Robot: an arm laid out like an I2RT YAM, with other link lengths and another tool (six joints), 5 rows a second.
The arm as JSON. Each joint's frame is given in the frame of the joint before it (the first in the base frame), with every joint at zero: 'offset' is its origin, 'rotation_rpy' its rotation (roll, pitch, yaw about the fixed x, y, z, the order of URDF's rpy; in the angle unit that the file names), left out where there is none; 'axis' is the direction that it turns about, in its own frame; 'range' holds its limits. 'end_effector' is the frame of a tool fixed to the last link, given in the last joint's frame.
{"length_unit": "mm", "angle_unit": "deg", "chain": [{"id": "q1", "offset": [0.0, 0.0, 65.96], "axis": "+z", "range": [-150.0, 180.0]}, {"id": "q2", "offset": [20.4, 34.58, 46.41], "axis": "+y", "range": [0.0, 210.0]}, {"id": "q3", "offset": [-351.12, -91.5, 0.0], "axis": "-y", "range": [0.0, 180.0]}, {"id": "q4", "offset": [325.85, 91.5, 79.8], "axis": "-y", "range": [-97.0, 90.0]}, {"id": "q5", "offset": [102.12, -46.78, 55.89], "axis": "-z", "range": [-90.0, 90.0]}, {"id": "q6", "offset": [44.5, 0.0, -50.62], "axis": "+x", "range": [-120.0, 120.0]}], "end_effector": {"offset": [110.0, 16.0, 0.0], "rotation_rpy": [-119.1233, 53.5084, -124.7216]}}
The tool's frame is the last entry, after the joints.
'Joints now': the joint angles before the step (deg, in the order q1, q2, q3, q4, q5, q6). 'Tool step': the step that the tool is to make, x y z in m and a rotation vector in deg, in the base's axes. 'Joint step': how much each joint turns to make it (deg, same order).
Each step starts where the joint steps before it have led.
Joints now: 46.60 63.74 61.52 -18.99 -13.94 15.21
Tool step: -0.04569 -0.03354 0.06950 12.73 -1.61 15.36
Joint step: -6.78 -6.34 0.01 4.65 -23.48 2.10
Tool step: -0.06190 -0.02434 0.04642 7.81 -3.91 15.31
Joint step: -1.41 -4.66 -0.36 5.90 -16.96 2.99
